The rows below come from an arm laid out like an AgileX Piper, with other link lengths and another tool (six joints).
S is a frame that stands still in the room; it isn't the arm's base.
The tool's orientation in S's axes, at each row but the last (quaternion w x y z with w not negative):
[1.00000 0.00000 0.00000 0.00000]
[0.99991 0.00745 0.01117 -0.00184]
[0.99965 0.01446 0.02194 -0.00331]
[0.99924 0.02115 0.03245 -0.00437]
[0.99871 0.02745 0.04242 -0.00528]
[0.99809 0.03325 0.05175 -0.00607]
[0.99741 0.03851 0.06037 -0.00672]
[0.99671 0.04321 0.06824 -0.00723]
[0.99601 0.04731 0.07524 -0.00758]
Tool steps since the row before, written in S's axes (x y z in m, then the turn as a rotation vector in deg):
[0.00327 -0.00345 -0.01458 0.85 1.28 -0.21]
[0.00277 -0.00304 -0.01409 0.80 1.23 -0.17]
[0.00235 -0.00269 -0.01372 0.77 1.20 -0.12]
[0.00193 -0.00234 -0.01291 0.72 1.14 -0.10]
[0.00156 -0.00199 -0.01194 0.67 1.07 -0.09]
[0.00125 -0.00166 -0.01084 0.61 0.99 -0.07]
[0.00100 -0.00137 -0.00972 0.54 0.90 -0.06]
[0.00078 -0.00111 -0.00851 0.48 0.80 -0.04]
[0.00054 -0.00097 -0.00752 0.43 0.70 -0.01]
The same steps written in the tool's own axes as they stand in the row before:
[0.00327 -0.00345 -0.01458 0.85 1.28 -0.21]
[0.00310 -0.00324 -0.01398 0.80 1.23 -0.17]
[0.00297 -0.00307 -0.01352 0.77 1.20 -0.12]
[0.00278 -0.00286 -0.01265 0.72 1.14 -0.10]
[0.00259 -0.00262 -0.01164 0.67 1.07 -0.09]
[0.00238 -0.00235 -0.01052 0.61 0.99 -0.07]
[0.00218 -0.00209 -0.00939 0.54 0.90 -0.06]
[0.00195 -0.00181 -0.00820 0.47 0.80 -0.04]
[0.00167 -0.00165 -0.00723 0.42 0.71 -0.01]

